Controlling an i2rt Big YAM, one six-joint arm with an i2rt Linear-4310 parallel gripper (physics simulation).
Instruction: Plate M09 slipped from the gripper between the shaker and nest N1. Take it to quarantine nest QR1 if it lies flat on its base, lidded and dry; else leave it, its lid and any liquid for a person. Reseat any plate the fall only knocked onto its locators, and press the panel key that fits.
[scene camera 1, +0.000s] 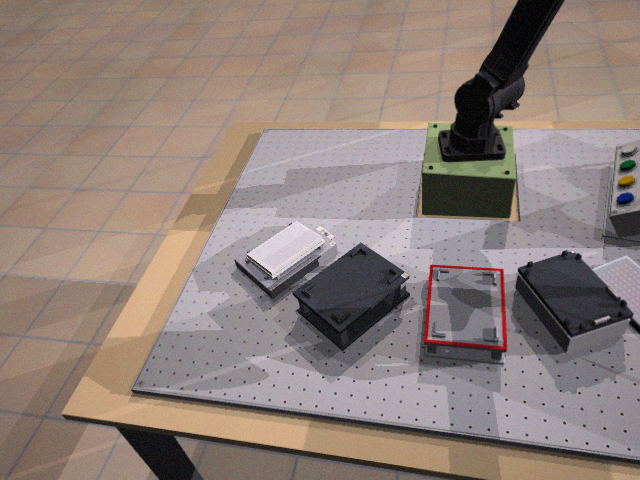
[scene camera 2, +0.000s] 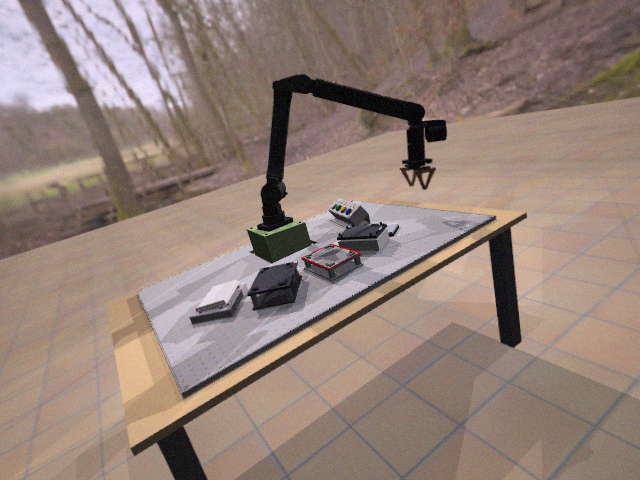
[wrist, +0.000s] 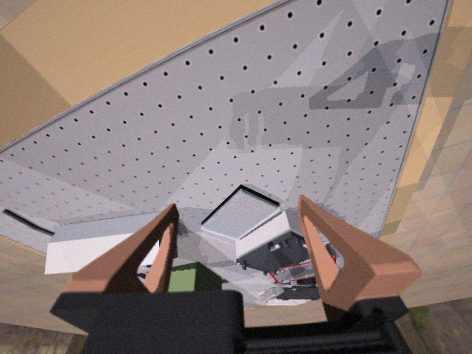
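Pixels of known places: gripper, between the fingertips: (scene camera 2: 418, 187) (wrist: 237, 205); arm's base, origin of its link: (scene camera 1: 470, 147) (scene camera 2: 275, 225).
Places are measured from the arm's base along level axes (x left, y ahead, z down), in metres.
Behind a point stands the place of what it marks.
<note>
My gripper (scene camera 2: 417, 186) {y 0.406, x 0.365, z -0.023 m} (wrist: 237, 205) {y 0.406, x 0.365, z -0.023 m} is open and empty, high above the table's right part. A thin pale plate-like piece with faint pink dots and a black edge (scene camera 1: 624, 281) {y 0.305, x 0.201, z 0.077 m} (scene camera 2: 394, 228) {y 0.383, x 0.225, z 0.078 m} (wrist: 242, 215) {y 0.335, x 0.220, z 0.077 m} lies beside a grey box with a black pegged top, probably the shaker (scene camera 1: 573, 297) {y 0.363, x 0.098, z 0.039 m} (scene camera 2: 360, 231) {y 0.346, x 0.096, z 0.039 m} (wrist: 272, 254) {y 0.343, x 0.123, z 0.039 m}. Its lid and any liquid cannot be made out. The red-rimmed nest (scene camera 1: 465, 267) {y 0.275, x -0.049, z 0.053 m} (scene camera 2: 316, 262) {y 0.344, x -0.112, z 0.055 m}, probably QR1, holds no plate. A white plate (scene camera 1: 286, 248) {y 0.201, x -0.368, z 0.051 m} (scene camera 2: 219, 296) {y 0.224, x -0.385, z 0.050 m} sits on a grey base at the left; its seating is unclear. No nest labels are readable.
A black nest without a plate (scene camera 1: 351, 286) {y 0.313, x -0.245, z 0.042 m} (scene camera 2: 273, 276) {y 0.306, x -0.246, z 0.042 m} stands between the white plate and the red-rimmed nest. The key panel (scene camera 1: 625, 223) {y 0.191, x 0.237, z 0.055 m} (scene camera 2: 358, 212) {y 0.198, x 0.254, z 0.036 m} (wrist: 85, 250) {y 0.081, x 0.333, z 0.039 m} has white, green, yellow and blue keys. The green arm base (scene camera 1: 467, 193) {y 0.087, x -0.017, z 0.046 m} (scene camera 2: 279, 242) {y 0.080, x -0.055, z 0.040 m} (wrist: 192, 280) {y 0.095, x 0.068, z 0.054 m} stands behind the nests.
</note>
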